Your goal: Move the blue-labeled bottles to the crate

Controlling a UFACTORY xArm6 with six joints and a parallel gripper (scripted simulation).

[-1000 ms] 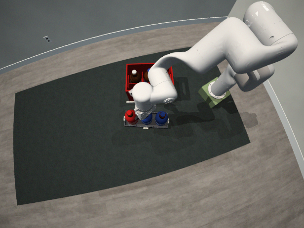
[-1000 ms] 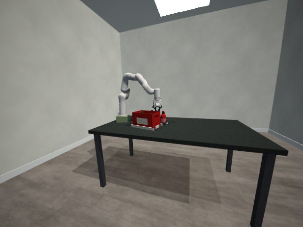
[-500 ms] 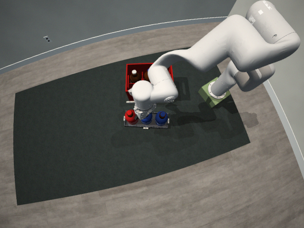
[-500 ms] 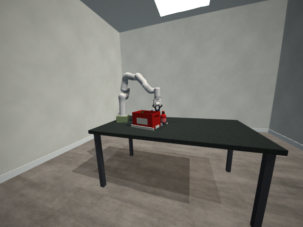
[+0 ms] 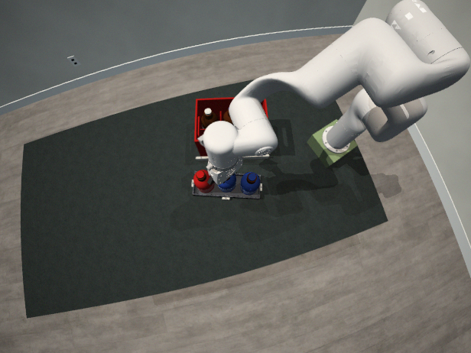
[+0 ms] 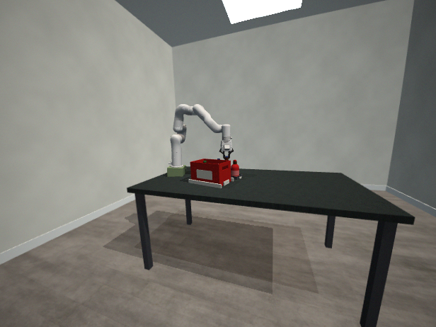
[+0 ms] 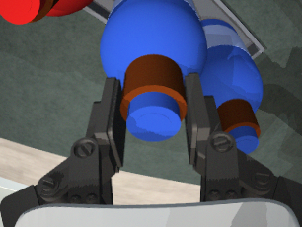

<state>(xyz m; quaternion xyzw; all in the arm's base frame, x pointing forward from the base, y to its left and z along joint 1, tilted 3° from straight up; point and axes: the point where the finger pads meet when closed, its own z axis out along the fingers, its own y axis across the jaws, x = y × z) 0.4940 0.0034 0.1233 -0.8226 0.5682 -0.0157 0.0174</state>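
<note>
The red-labeled bottle is 10 cm below my hand, 8 cm ahead of it and 4 cm to the right of it. Also, from my hand: crate: 20 cm to the right, 10 cm below, 10 cm behind; then grey tray: 17 cm below.
</note>
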